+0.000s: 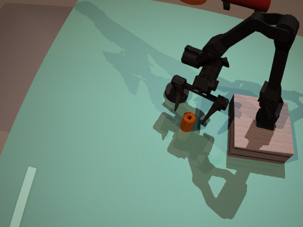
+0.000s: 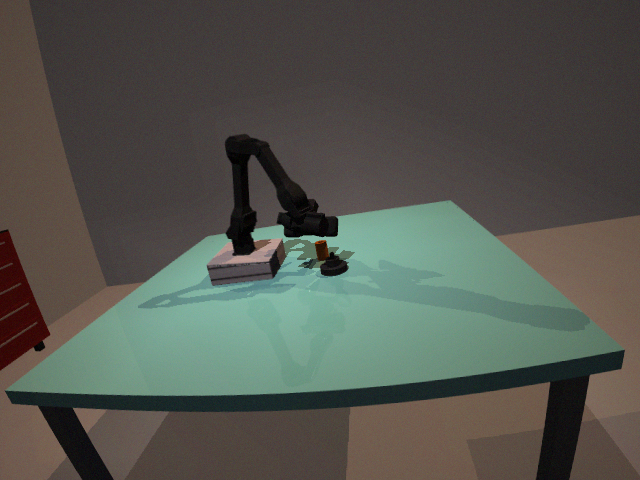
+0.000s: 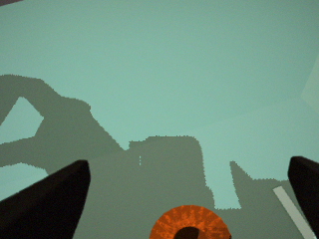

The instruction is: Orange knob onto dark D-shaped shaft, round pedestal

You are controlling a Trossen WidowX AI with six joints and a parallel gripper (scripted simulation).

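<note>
Now: the orange knob 10 mm behind my gripper tip, 20 mm to the right of it and 60 mm below it. From my gripper tip the other things lie so: dark round pedestal 50 mm ahead, 150 mm to the right, 60 mm below.
</note>
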